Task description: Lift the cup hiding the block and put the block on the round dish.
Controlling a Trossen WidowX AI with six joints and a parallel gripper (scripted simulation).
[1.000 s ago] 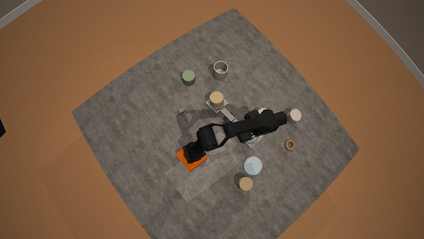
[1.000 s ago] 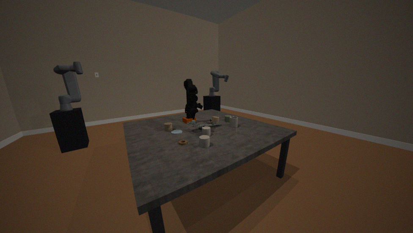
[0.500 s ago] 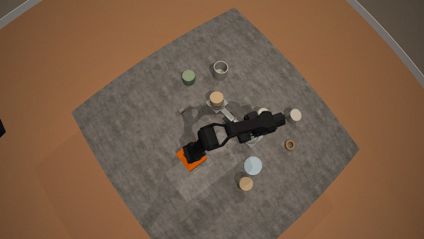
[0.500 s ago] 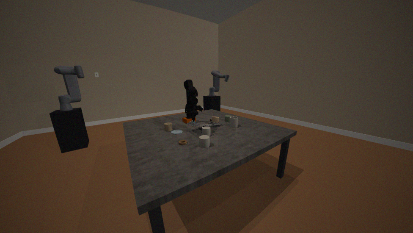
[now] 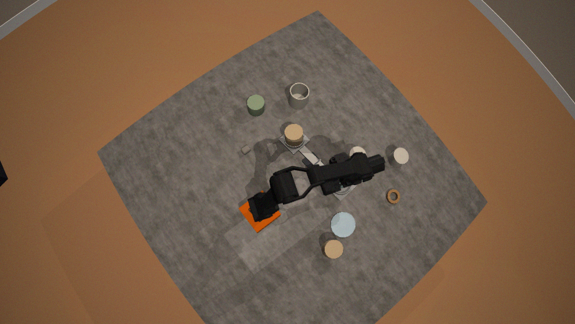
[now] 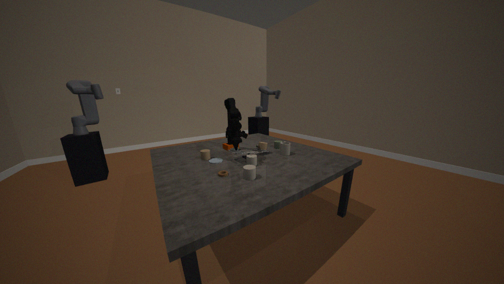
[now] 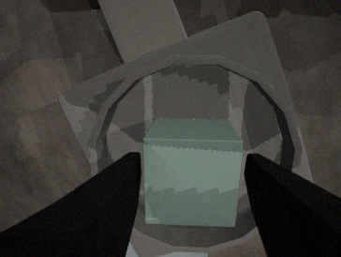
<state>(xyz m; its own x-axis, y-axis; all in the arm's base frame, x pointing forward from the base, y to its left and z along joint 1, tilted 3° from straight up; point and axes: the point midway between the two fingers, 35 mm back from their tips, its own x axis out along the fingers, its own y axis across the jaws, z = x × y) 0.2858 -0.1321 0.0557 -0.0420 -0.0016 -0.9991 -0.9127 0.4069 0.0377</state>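
My gripper tip is now 8 cm past the pale blue round dish, 12 cm to the left of it and 8 cm above it. From my gripper tip the other things lie so: teal block right at my gripper tip; tan cup 1 cm ahead, 28 cm to the left, 2 cm below; small balance 12 cm to the left, 4 cm below.
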